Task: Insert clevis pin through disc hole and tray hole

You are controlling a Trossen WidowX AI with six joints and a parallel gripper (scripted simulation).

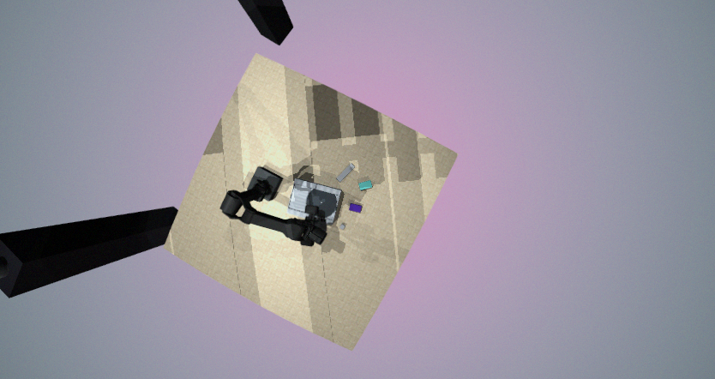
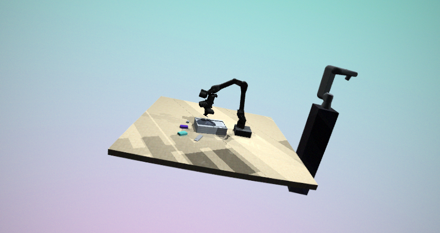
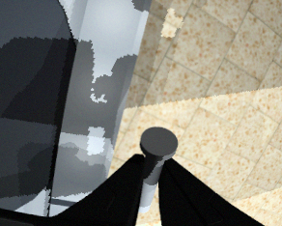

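My gripper tip is now 110 mm to the right of the dark aluminium disc, 30 mm past it and 20 mm above it. From my gripper tip the other things lie so: steel clevis pin: 10 mm behind; then small grey piece: 130 mm ahead, 70 mm below, 60 mm to the left; then steel tray: 90 mm to the left, 70 mm behind, 30 mm below.
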